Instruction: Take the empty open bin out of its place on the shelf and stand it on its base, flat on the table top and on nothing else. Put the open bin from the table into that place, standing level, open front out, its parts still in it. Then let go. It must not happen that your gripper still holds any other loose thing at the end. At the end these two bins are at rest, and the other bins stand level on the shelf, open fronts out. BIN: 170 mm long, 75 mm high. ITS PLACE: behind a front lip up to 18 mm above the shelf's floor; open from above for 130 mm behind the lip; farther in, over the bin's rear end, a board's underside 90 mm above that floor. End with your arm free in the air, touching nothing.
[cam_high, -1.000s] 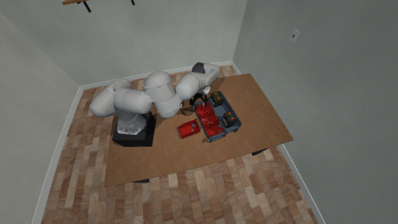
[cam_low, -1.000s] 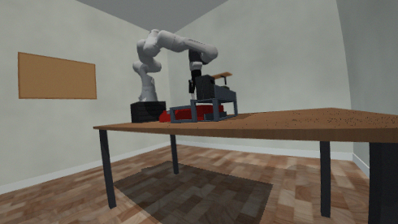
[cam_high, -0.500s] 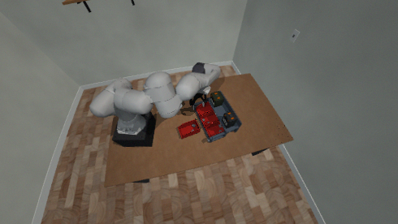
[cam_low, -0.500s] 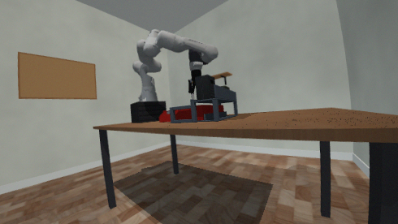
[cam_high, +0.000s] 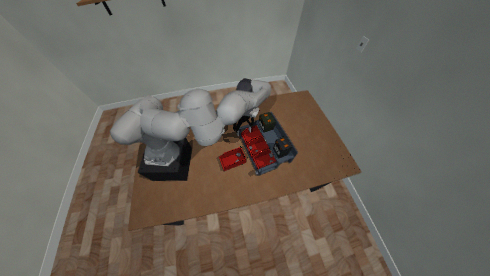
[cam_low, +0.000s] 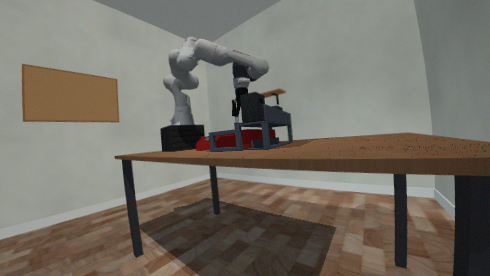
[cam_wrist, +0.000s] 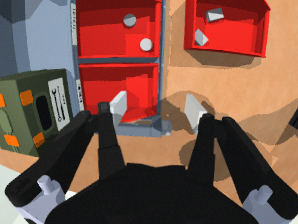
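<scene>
Right now the grey shelf lip is 130 mm below my hand, 110 mm to the right of it and 20 mm ahead of it. The rest, counted from my hand: black box (230 mm ahead, 180 mm to the right, 20 mm above).
</scene>
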